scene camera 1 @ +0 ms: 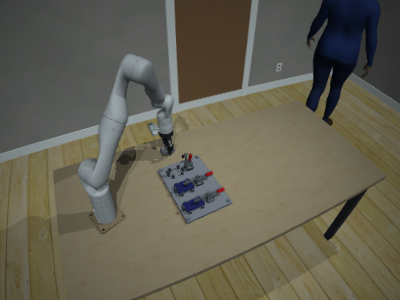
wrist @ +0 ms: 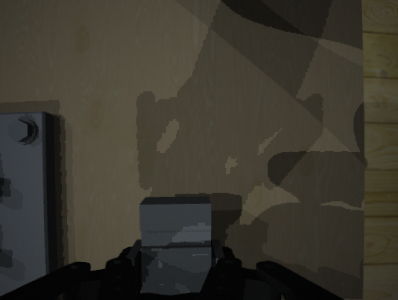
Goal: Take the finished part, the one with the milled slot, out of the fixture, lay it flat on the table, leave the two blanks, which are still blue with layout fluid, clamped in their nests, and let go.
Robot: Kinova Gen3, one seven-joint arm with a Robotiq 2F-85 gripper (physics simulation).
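The finished part is a bare grey metal block with a step across it in the wrist view. My gripper is shut on it, fingers on its two sides, low over the table behind the fixture plate. A shadow lies close beside the part; whether it touches the table I cannot tell. Two blue blanks sit in their nests under clamps with red handles pointing outward. The third nest is empty, and its clamp stands with its red handle raised.
The wooden table extends around the plate. Its back edge runs near the gripper, with floor beyond at the right of the wrist view. A bolt head stands on the plate's corner. A person stands behind the table's far right.
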